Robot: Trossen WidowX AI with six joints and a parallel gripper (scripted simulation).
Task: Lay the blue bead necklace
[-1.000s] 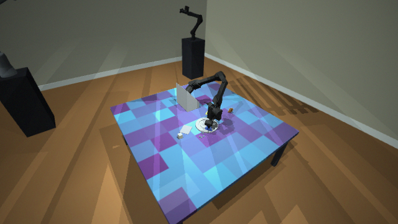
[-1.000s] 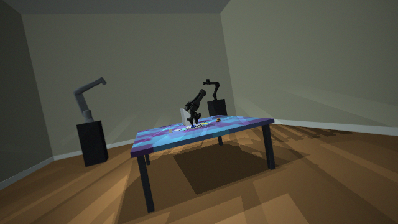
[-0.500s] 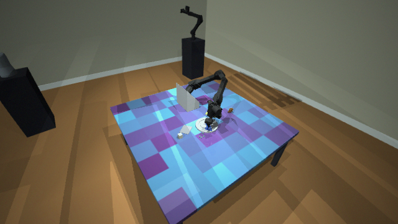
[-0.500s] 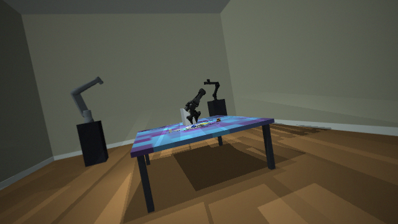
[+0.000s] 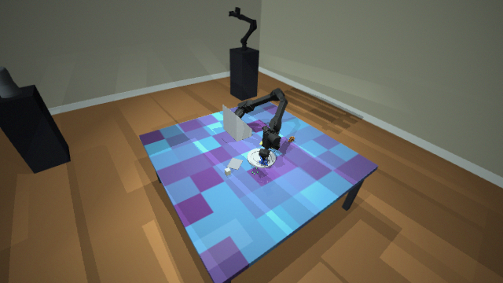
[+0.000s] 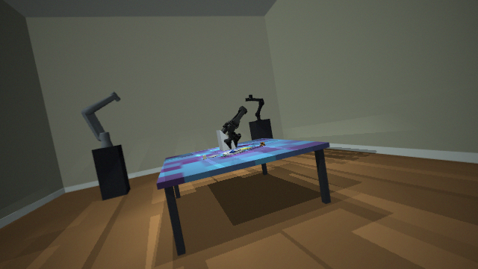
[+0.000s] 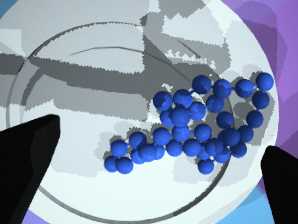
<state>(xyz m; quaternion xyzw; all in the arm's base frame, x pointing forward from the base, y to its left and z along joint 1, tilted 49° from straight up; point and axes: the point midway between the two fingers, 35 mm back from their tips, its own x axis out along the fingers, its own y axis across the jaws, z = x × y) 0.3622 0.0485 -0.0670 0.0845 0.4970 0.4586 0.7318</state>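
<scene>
Right now the round white bead board is 4 cm below my gripper tip and 4 cm behind it. Also, from my gripper tip: cream cube 27 cm to the right, 5 cm behind, 3 cm below; then yellow patch 16 cm to the left, 14 cm behind, 5 cm below; then flat grey square 18 cm to the right, 10 cm behind, 5 cm below.
</scene>
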